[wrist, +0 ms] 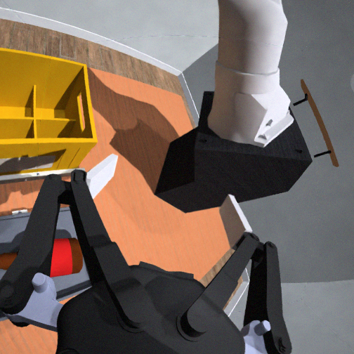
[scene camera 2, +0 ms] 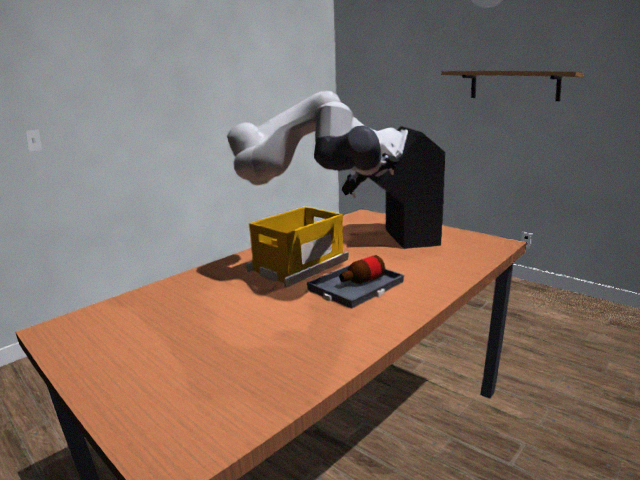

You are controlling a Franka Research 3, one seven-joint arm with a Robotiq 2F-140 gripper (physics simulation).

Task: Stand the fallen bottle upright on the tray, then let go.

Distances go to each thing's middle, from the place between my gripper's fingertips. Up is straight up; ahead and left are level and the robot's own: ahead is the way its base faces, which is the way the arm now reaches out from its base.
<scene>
Now: the brown bottle (scene camera 2: 364, 270) 15 cm ahead of my hand, 4 cm to the left of it and 26 cm below it. Also, from my hand: yellow crate (scene camera 2: 290, 242): 11 cm ahead, 23 cm to the right, 21 cm below; then dark grey tray (scene camera 2: 350, 294): 18 cm ahead, 3 cm to the left, 29 cm below.
</scene>
